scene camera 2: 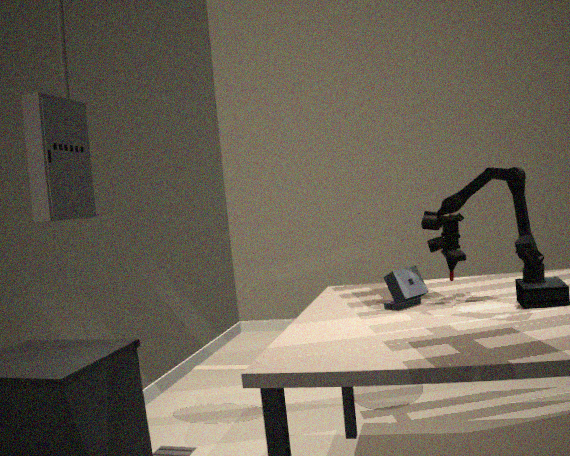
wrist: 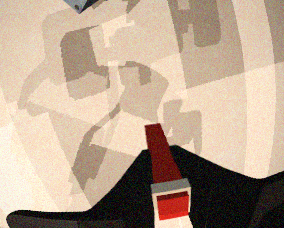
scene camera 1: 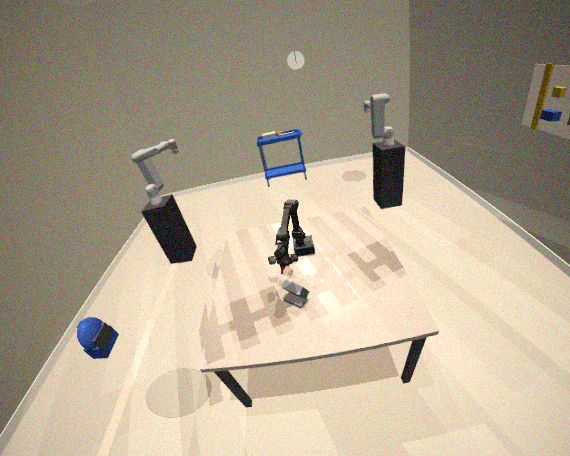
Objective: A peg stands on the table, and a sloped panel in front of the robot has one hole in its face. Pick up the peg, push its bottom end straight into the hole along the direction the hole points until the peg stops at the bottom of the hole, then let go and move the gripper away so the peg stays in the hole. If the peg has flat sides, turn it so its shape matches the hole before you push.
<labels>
my gripper: holds a red peg (wrist: 171,194)
</labels>
